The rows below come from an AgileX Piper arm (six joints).
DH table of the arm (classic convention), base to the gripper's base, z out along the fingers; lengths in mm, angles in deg. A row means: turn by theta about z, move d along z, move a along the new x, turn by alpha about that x. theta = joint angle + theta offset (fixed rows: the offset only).
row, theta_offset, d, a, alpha
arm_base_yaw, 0, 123, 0, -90
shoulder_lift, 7.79, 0, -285, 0
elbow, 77.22, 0, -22, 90
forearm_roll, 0, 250.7, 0, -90
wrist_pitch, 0, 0, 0, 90
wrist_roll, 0, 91, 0, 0
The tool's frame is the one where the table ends.
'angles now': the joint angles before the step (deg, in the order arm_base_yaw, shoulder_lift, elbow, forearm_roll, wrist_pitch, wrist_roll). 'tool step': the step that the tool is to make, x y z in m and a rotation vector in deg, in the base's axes. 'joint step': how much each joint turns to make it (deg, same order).
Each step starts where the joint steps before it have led.
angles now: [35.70, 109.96, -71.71, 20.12, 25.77, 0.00]
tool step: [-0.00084, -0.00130, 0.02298, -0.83, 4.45, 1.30]
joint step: [-0.67, -1.41, -4.27, -0.71, 10.11, 1.57]
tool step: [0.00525, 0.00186, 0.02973, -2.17, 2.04, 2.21]
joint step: [-0.34, -0.14, -7.48, -3.03, 10.66, 1.89]
